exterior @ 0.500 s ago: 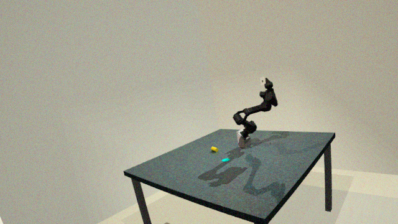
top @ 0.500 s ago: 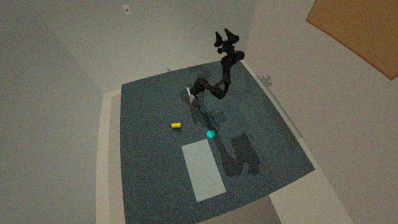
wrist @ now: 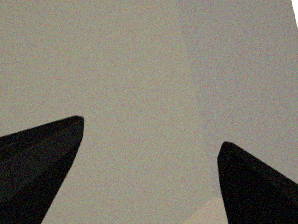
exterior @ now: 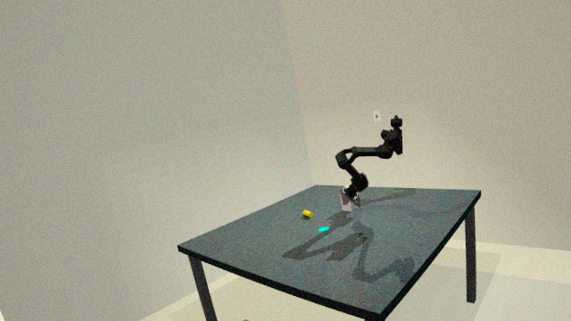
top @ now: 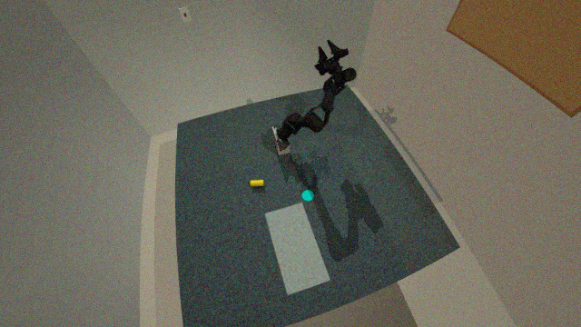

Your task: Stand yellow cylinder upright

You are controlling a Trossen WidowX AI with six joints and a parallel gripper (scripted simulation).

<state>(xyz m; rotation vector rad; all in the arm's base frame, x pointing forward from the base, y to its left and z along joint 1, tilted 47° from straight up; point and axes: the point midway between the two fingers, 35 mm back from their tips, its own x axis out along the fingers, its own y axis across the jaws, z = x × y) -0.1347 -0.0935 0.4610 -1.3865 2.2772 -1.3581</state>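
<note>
Now: the yellow tall cylinder 480 mm below my gripper tip, 430 mm to the right of it and 400 mm ahead of it. From my gripper tip the other things lie so: cyan circle (520 mm ahead, 500 mm below, 190 mm to the right).
</note>
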